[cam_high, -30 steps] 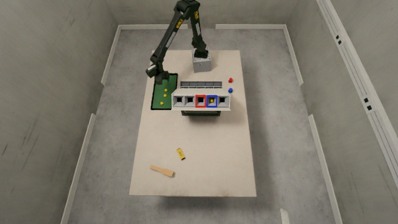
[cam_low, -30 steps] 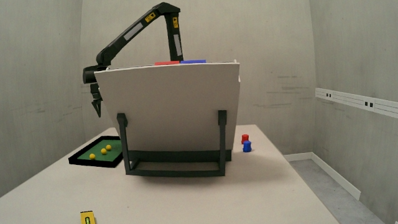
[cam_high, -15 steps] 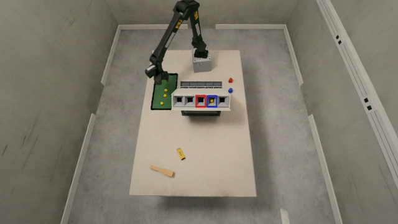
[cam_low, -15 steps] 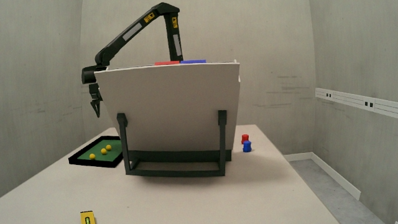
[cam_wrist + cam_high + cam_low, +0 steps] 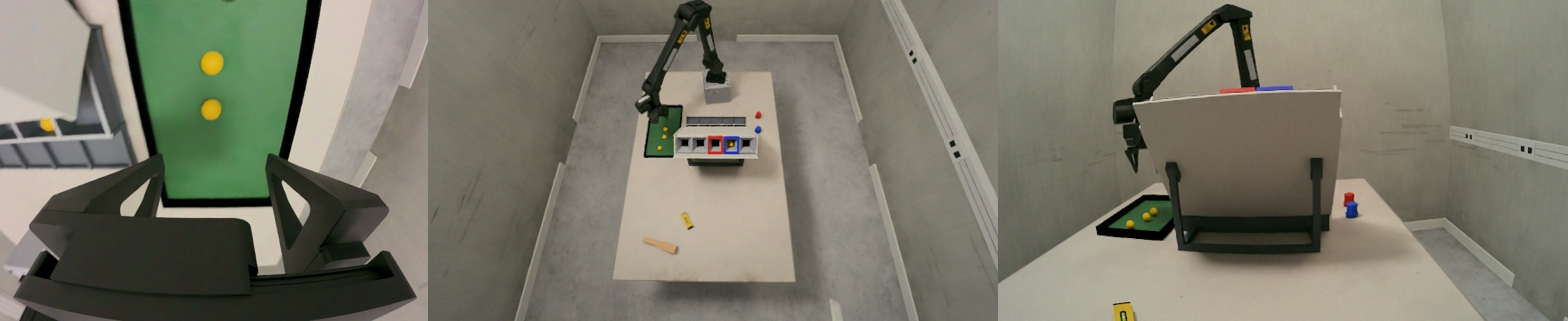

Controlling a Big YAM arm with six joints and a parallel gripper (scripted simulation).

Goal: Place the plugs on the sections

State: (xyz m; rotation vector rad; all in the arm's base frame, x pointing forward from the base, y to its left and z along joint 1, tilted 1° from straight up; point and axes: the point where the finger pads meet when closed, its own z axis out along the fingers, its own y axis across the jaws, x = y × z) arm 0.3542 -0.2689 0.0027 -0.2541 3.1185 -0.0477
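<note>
Now: the green marble tray 14 cm below my hand and 1 cm to the right of it. Round my hand: blue band: 44 cm to the left, 20 cm ahead, 17 cm above; then cover: 34 cm to the left, 6 cm ahead, 6 cm above; then red band: 36 cm to the left, 21 cm ahead, 17 cm above.
</note>
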